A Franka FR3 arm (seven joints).
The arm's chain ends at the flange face. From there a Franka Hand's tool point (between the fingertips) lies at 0.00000 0.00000 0.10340 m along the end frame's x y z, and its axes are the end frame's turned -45 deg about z.
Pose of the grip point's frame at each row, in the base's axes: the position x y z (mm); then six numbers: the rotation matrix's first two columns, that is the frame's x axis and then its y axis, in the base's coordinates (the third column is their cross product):
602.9, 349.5, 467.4, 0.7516, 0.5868, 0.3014, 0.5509, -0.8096, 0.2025
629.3, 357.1, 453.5, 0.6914, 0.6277, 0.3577, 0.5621, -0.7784, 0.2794
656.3, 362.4, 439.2, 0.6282, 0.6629, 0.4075, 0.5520, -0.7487, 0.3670
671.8, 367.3, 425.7, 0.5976, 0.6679, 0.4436, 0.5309, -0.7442, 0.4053
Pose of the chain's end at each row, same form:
565.4, 348.1, 563.7, 0.9210, -0.1575, 0.3563, -0.1419, -0.9874, -0.0699
582.4, 356.3, 545.6, 0.8864, -0.1066, 0.4505, -0.0914, -0.9943, -0.0554
599.6, 363.0, 525.7, 0.8345, -0.0607, 0.5477, -0.0539, -0.9982, -0.0286
609.7, 368.0, 508.3, 0.7980, -0.0540, 0.6003, -0.0472, -0.9985, -0.0271

